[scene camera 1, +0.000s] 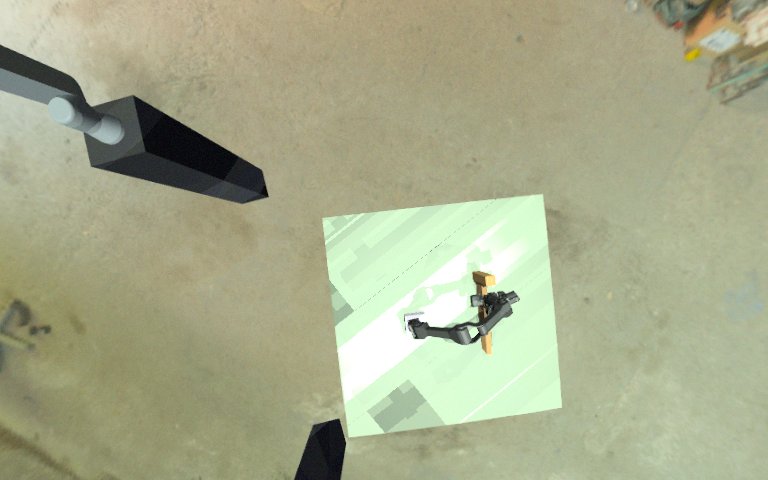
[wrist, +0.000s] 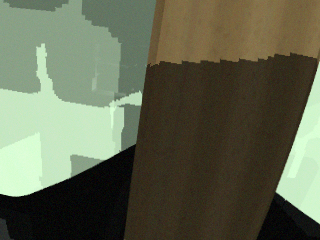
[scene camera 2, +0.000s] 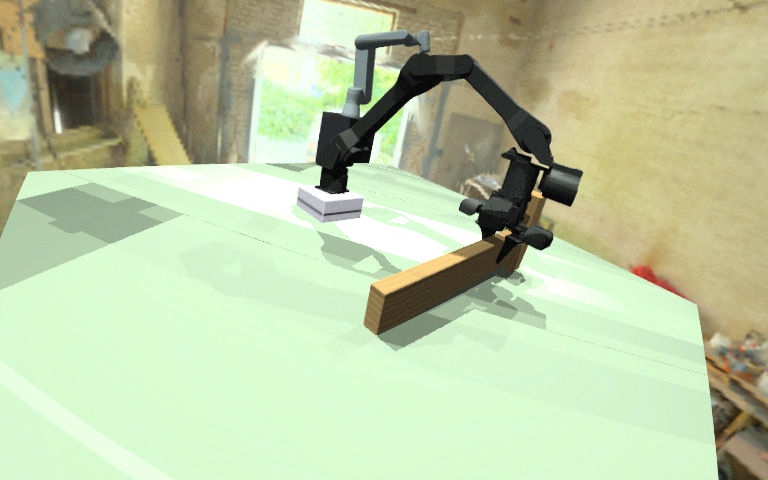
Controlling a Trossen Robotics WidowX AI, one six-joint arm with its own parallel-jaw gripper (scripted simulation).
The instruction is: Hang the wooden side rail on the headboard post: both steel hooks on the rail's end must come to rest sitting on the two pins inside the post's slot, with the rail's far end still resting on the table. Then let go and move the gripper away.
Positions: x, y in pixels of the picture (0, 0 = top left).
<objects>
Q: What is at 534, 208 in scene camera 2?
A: A headboard post.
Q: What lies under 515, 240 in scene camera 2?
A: My gripper.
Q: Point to a wooden side rail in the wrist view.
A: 223, 98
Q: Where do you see a wooden side rail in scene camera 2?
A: At 392, 300
</objects>
